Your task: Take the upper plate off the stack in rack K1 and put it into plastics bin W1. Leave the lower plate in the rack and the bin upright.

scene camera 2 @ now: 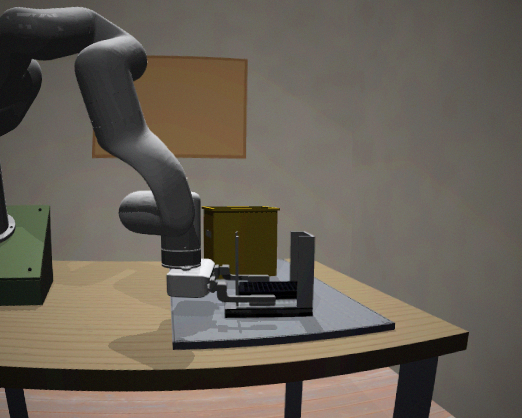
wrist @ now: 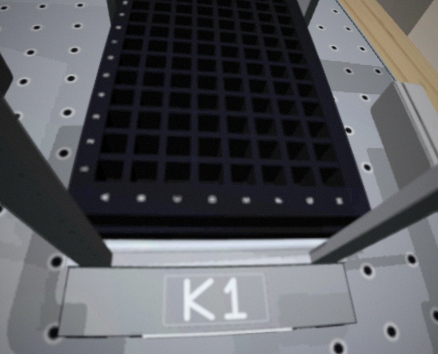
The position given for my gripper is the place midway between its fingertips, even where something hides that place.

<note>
I see my gripper [scene camera 2: 271, 289], a black well plate [scene camera 2: 281, 289], a yellow bin [scene camera 2: 256, 225] and a clear plate [wrist: 116, 246].
The black well plate is seen too in the wrist view [wrist: 199, 127]. My gripper also shows in the wrist view [wrist: 205, 73]. The wrist view does not show the yellow bin: it is out of frame.
</note>
